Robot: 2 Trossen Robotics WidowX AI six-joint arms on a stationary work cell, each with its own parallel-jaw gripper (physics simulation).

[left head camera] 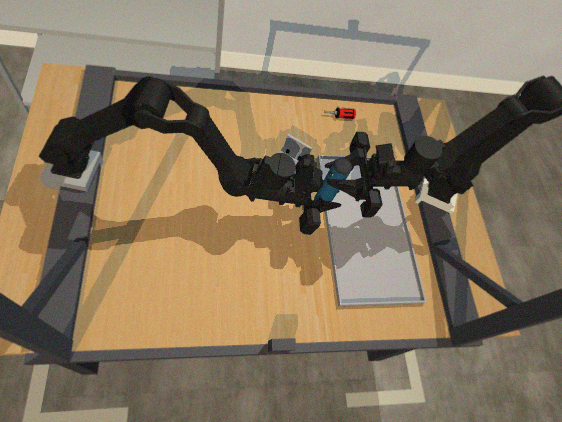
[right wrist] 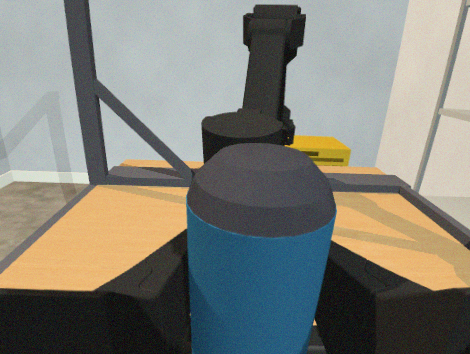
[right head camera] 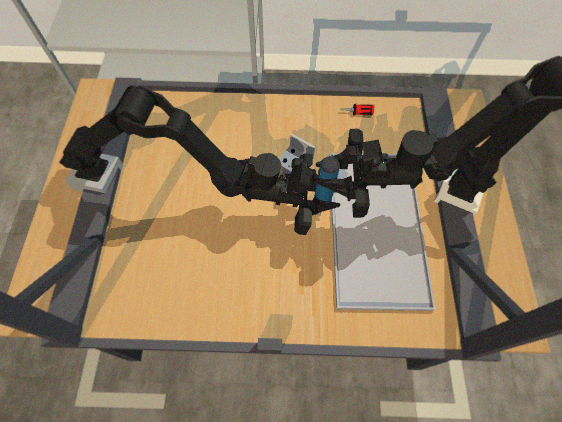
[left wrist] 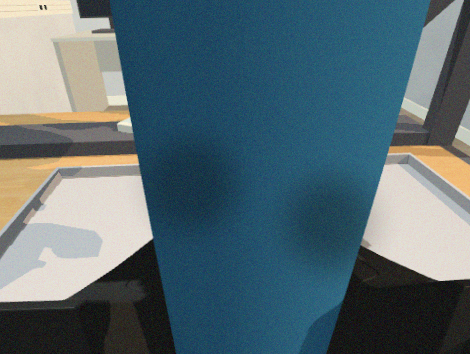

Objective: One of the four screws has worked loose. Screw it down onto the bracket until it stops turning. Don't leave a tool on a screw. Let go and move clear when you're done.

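Frame: origin at the left arm's base, x back, y left, z down, level; millimetres.
Seen in the pictures: left gripper, fingertip midpoint: [left head camera: 339,198] [right head camera: 339,197]; right gripper, fingertip midpoint: [left head camera: 326,173] [right wrist: 247,237] [right head camera: 316,173]; left arm's base at its link origin: [left head camera: 70,164] [right head camera: 92,169]; right arm's base at its link origin: [left head camera: 440,190] [right head camera: 463,188].
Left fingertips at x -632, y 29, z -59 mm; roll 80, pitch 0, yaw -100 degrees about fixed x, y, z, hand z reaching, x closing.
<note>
Pixels of each thing's middle, then the offset from my left fingertips to it. "pt": a spot on its surface instead.
- blue cylindrical tool handle at a spot on its surface: [left wrist: 270,110] [left head camera: 323,182] pt dz -64, dx +59, dy -9 mm
- grey bracket at the middle of its body: [right head camera: 295,155] [left head camera: 291,155] dz +16, dx +128, dy +103 mm
- red screwdriver at the middle of its body: [right head camera: 356,109] [left head camera: 339,113] dz +85, dx -4, dy +348 mm
- shallow grey tray at the middle of its body: [left wrist: 256,226] [right head camera: 376,225] [left head camera: 367,224] dz +91, dx -106, dy -3 mm
A blue cylindrical tool handle [left head camera: 327,190] [right head camera: 326,189] [left wrist: 270,110] [right wrist: 260,285] with a dark grey domed end is held tilted above the tray's left side. My right gripper [left head camera: 341,177] [right head camera: 334,177] [right wrist: 247,237] is shut on its upper part, near the domed end. My left gripper [left head camera: 325,196] [right head camera: 320,196] [left wrist: 239,224] is shut on its lower part. The tool's working end is hidden. The grey bracket [left head camera: 301,144] [right head camera: 303,143] stands behind my left gripper, partly covered by it. Dark spots show on it; I cannot tell which screw is loose. A red screwdriver [left head camera: 346,113] [right head camera: 364,109] lies at the back right.
A shallow grey tray [left head camera: 382,302] [right head camera: 385,307] [left wrist: 100,169] lies below and right of the grippers. Dark frame beams [left head camera: 200,352] [right head camera: 200,346] edge the table. My two hands are very close together, with the bracket just behind the left one.
</note>
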